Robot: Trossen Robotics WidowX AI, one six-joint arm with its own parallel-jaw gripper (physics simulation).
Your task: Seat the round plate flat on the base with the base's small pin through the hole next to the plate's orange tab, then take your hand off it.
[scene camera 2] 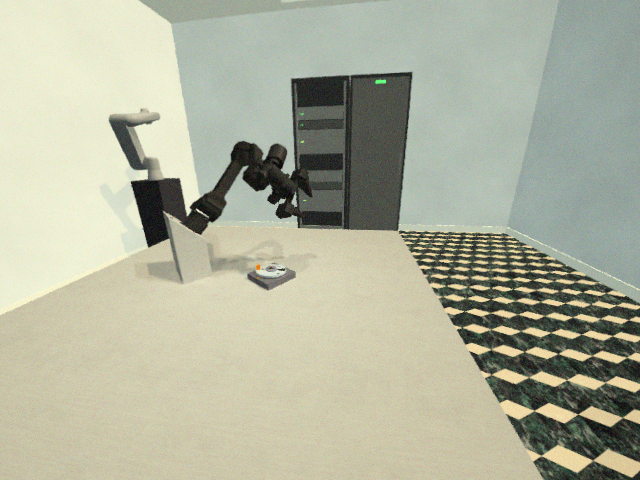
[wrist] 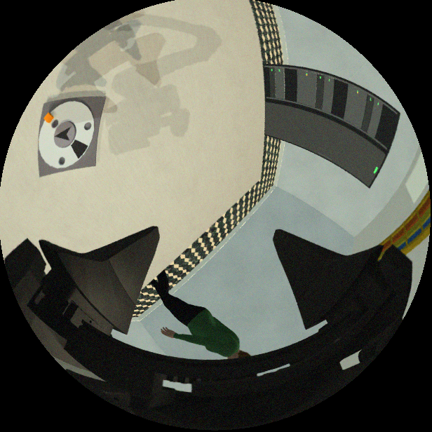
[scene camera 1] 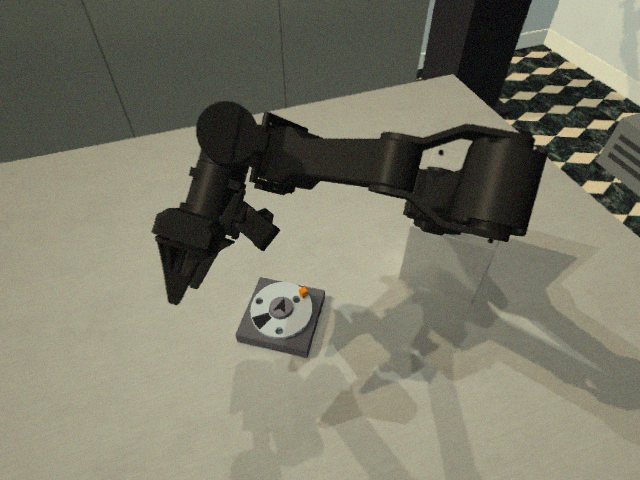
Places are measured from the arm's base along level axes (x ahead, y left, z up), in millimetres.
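Where they show: gripper, fingertip midpoint: [scene camera 2: 307,207] [scene camera 1: 184,295]; arm's base at its link origin: [scene camera 2: 190,229].
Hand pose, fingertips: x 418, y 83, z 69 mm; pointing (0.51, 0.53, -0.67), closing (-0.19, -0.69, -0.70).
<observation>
Things, the pixels of their top centre, and the offset from my fingertips. "*": a spot on its surface instead. Level surfaces: height alone.
- round white plate at its top centre: [scene camera 1: 280,302] [scene camera 2: 271,264] dz -195, dx -127, dy -81 mm
- square dark base at its top centre: [scene camera 1: 281,306] [scene camera 2: 271,268] dz -209, dx -127, dy -82 mm
- orange tab at its top centre: [scene camera 1: 303,289] [scene camera 2: 258,265] dz -195, dx -171, dy -92 mm
- dark round hole at a spot on its surface: [scene camera 1: 296,297] * dz -215, dx -159, dy -94 mm
- table at its surface level: dz -250 mm
The round white plate [scene camera 1: 297,317] [scene camera 2: 264,273] [wrist: 50,145] lies on the square dark base [scene camera 1: 302,346] [scene camera 2: 268,284] [wrist: 91,158] and looks flat. The base's grey hub with a dark arrow shows at its centre. The orange tab [scene camera 1: 303,292] [scene camera 2: 257,267] [wrist: 48,118] stands at the plate's rim, beside a dark round hole [scene camera 1: 296,299] [wrist: 55,123]. Whether the small pin is in that hole is too small to tell. My gripper [scene camera 1: 184,295] [scene camera 2: 306,205] [wrist: 217,234] is open and empty, raised above the table and apart from the plate and base.
The arm's pale mounting block [scene camera 2: 191,253] stands on the table [scene camera 1: 103,387] [scene camera 2: 258,387] [wrist: 200,150]. A server cabinet [scene camera 2: 379,155] [wrist: 320,130] stands behind. Another arm [scene camera 2: 129,139] stands on a dark pedestal. A person in green [wrist: 212,332] shows beyond the table in the wrist view.
</observation>
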